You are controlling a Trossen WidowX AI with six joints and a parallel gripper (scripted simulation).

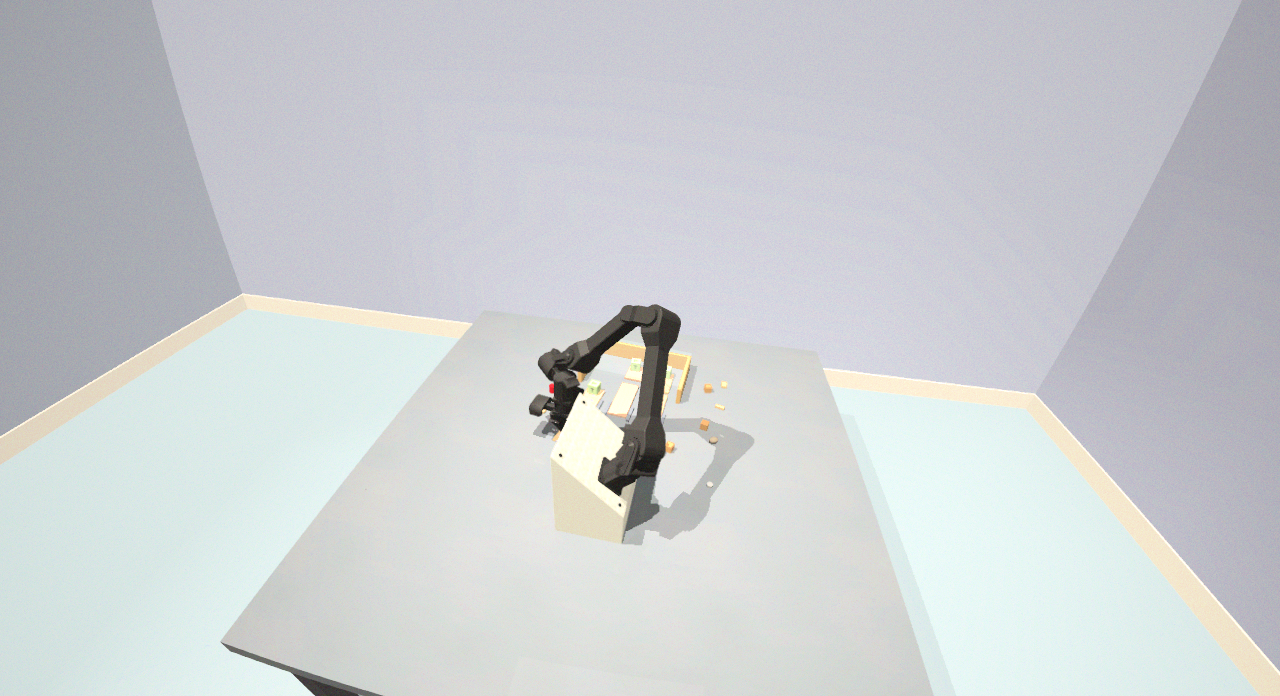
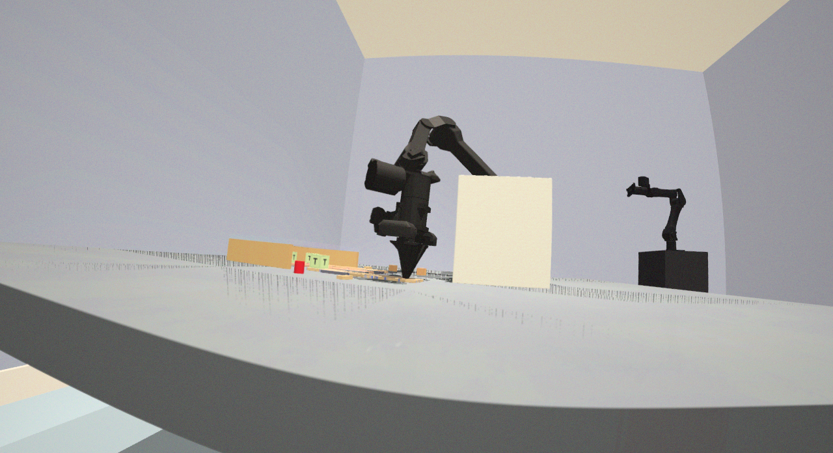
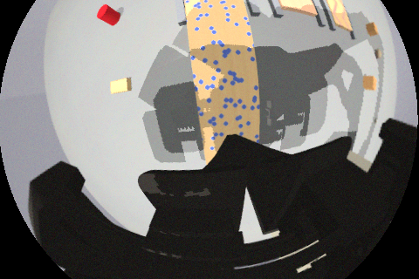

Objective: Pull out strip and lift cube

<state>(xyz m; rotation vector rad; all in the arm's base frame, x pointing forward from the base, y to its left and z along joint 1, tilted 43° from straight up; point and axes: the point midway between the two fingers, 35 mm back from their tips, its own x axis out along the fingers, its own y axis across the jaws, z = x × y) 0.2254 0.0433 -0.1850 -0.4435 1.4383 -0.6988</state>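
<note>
Right now my gripper tip is 18 cm short of the red block, 9 cm to the right of it and 1 cm below it.
</note>
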